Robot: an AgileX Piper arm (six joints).
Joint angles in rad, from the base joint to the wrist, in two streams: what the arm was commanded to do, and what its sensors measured. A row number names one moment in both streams.
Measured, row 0: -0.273 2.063 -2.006 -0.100 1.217 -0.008
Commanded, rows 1 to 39: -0.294 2.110 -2.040 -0.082 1.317 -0.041; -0.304 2.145 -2.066 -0.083 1.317 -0.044; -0.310 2.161 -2.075 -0.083 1.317 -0.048; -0.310 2.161 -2.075 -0.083 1.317 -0.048; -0.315 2.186 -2.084 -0.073 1.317 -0.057; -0.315 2.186 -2.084 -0.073 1.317 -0.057; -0.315 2.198 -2.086 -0.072 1.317 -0.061; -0.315 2.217 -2.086 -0.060 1.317 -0.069; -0.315 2.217 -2.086 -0.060 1.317 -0.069; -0.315 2.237 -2.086 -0.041 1.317 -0.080; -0.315 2.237 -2.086 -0.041 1.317 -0.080; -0.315 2.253 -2.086 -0.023 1.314 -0.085; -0.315 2.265 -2.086 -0.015 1.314 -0.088; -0.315 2.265 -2.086 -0.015 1.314 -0.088; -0.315 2.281 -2.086 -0.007 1.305 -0.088; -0.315 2.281 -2.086 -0.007 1.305 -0.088; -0.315 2.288 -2.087 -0.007 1.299 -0.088; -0.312 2.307 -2.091 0.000 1.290 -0.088; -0.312 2.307 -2.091 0.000 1.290 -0.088; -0.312 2.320 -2.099 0.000 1.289 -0.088; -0.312 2.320 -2.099 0.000 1.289 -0.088; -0.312 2.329 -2.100 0.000 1.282 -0.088; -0.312 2.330 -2.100 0.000 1.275 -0.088; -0.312 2.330 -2.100 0.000 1.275 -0.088; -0.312 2.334 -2.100 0.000 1.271 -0.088; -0.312 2.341 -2.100 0.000 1.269 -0.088; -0.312 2.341 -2.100 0.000 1.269 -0.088; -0.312 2.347 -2.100 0.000 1.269 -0.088; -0.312 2.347 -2.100 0.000 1.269 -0.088; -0.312 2.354 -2.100 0.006 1.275 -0.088; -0.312 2.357 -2.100 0.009 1.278 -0.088; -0.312 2.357 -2.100 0.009 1.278 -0.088; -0.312 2.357 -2.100 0.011 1.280 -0.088; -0.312 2.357 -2.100 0.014 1.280 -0.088; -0.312 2.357 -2.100 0.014 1.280 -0.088; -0.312 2.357 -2.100 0.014 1.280 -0.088; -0.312 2.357 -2.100 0.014 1.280 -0.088; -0.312 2.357 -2.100 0.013 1.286 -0.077; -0.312 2.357 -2.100 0.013 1.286 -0.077
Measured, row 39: -0.311 2.357 -2.096 0.007 1.220 -0.082
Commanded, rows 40 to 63: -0.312 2.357 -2.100 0.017 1.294 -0.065; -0.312 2.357 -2.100 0.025 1.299 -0.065; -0.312 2.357 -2.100 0.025 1.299 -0.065; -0.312 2.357 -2.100 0.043 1.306 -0.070; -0.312 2.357 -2.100 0.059 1.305 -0.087; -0.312 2.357 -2.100 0.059 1.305 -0.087; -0.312 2.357 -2.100 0.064 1.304 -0.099; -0.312 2.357 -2.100 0.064 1.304 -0.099; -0.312 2.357 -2.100 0.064 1.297 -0.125; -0.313 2.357 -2.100 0.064 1.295 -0.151; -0.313 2.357 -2.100 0.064 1.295 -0.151; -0.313 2.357 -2.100 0.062 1.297 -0.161; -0.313 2.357 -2.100 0.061 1.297 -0.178; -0.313 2.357 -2.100 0.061 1.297 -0.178; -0.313 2.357 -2.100 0.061 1.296 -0.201; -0.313 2.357 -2.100 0.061 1.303 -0.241; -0.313 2.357 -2.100 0.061 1.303 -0.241; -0.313 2.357 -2.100 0.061 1.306 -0.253; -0.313 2.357 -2.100 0.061 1.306 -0.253; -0.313 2.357 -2.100 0.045 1.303 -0.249; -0.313 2.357 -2.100 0.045 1.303 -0.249; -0.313 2.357 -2.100 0.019 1.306 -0.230; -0.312 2.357 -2.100 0.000 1.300 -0.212; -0.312 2.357 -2.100 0.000 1.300 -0.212
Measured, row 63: -0.311 2.357 -2.096 0.031 1.221 -0.227
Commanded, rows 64 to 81: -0.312 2.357 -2.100 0.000 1.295 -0.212; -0.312 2.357 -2.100 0.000 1.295 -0.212; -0.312 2.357 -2.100 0.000 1.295 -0.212; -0.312 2.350 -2.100 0.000 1.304 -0.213; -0.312 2.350 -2.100 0.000 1.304 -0.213; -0.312 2.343 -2.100 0.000 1.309 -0.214; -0.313 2.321 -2.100 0.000 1.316 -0.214; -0.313 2.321 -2.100 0.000 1.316 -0.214; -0.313 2.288 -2.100 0.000 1.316 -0.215; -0.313 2.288 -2.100 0.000 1.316 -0.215; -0.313 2.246 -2.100 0.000 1.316 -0.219; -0.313 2.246 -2.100 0.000 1.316 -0.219; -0.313 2.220 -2.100 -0.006 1.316 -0.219; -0.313 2.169 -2.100 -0.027 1.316 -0.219; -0.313 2.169 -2.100 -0.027 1.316 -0.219; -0.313 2.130 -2.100 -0.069 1.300 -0.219; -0.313 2.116 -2.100 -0.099 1.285 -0.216; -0.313 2.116 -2.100 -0.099 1.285 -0.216
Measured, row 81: -0.311 2.166 -2.096 -0.031 1.222 -0.215
